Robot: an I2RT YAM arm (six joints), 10 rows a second.
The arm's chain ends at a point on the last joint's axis. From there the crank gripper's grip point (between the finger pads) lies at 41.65 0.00 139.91 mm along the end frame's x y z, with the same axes.
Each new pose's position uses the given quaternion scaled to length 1; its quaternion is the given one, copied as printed.
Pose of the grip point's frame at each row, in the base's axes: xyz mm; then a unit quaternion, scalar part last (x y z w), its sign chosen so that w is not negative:
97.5 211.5 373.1 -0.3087 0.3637 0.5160 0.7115
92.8 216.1 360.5 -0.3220 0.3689 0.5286 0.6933
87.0 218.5 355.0 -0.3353 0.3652 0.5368 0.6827
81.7 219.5 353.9 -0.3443 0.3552 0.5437 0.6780
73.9 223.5 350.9 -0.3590 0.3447 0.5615 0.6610
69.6 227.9 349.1 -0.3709 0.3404 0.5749 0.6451
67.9 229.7 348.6 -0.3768 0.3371 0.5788 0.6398
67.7 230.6 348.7 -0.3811 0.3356 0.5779 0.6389
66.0 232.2 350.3 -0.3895 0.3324 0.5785 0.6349
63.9 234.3 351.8 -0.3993 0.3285 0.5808 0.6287
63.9 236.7 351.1 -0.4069 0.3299 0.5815 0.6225
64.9 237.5 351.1 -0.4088 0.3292 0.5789 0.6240
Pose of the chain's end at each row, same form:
61.2 76.3 331.7 -0.3087 0.3637 0.5160 0.7115
61.8 78.4 323.2 -0.3220 0.3689 0.5286 0.6933
61.1 79.3 319.6 -0.3353 0.3652 0.5368 0.6827
60.2 79.6 318.1 -0.3443 0.3552 0.5437 0.6780
61.1 82.3 316.1 -0.3590 0.3447 0.5615 0.6610
63.3 85.8 316.2 -0.3709 0.3404 0.5749 0.6451
64.3 87.4 316.4 -0.3768 0.3371 0.5788 0.6398
64.9 88.1 317.1 -0.3811 0.3356 0.5779 0.6389
65.4 89.4 320.1 -0.3895 0.3324 0.5785 0.6349
66.4 91.2 323.2 -0.3993 0.3285 0.5808 0.6287
68.2 93.2 324.8 -0.4069 0.3299 0.5815 0.6225
68.9 93.9 325.1 -0.4088 0.3292 0.5789 0.6240

